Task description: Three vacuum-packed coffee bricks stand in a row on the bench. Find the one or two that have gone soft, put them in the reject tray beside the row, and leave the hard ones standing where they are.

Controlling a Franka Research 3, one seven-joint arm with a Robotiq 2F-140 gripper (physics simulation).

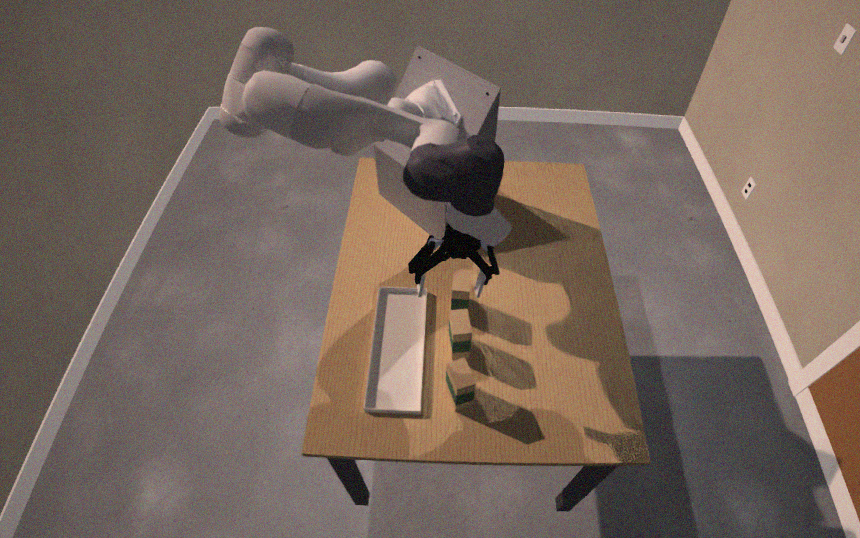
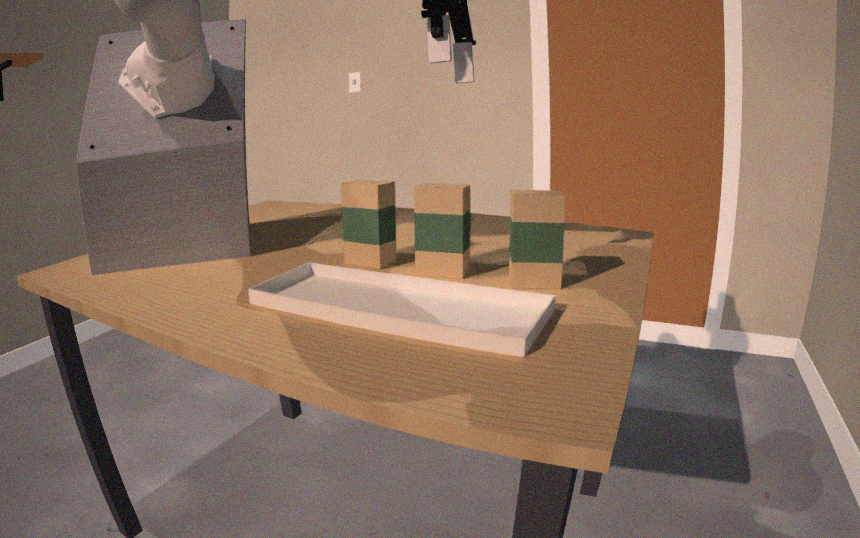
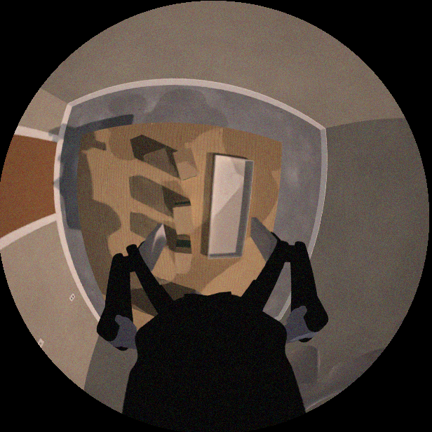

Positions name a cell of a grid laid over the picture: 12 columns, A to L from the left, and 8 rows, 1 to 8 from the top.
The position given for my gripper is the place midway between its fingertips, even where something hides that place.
Observation:
In view: my gripper (image 2: G2) and a white reject tray (image 2: G5).
The white reject tray is seen too in image 1 (image 1: F6) and in image 3 (image 3: G4). My gripper shows as well in image 1 (image 1: G5) and in image 3 (image 3: F5).

